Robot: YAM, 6 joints.
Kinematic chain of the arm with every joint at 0, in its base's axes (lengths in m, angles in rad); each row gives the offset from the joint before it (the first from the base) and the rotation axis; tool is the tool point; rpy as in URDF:
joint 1: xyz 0 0 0.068 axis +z
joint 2: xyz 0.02 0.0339 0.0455 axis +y
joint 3: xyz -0.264 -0.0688 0 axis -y
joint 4: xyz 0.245 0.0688 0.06 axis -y
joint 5: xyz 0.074 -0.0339 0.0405 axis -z
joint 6: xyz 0.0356 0 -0.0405 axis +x
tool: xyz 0 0 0 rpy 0 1.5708 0
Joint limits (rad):
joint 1: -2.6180..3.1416
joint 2: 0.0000..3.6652
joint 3: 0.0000..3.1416
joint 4: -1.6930..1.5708
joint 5: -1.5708..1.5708
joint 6: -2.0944..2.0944
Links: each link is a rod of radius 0.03 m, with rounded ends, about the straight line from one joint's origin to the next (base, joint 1, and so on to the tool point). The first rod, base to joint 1, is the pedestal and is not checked.
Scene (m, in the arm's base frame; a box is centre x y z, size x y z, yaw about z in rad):
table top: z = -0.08
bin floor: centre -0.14 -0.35 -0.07 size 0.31 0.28 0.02 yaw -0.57
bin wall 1: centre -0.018 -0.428 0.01 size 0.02 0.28 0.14 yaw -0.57
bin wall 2: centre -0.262 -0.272 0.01 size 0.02 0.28 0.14 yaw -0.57
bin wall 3: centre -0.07 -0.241 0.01 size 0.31 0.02 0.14 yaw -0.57
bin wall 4: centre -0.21 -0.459 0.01 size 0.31 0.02 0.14 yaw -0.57
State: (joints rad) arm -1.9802 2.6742 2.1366 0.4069 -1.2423 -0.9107
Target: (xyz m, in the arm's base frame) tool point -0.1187 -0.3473 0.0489
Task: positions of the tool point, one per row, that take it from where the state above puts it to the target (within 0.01 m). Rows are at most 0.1 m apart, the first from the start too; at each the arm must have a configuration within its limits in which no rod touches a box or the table.
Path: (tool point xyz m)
1: -0.1867 -0.5107 0.1624
2: -0.1680 -0.4642 0.1724
3: -0.1451 -0.4091 0.1761
4: -0.1187 -0.3473 0.1727
5: -0.1210 -0.3523 0.1109
6: -0.1187 -0.3473 0.0489

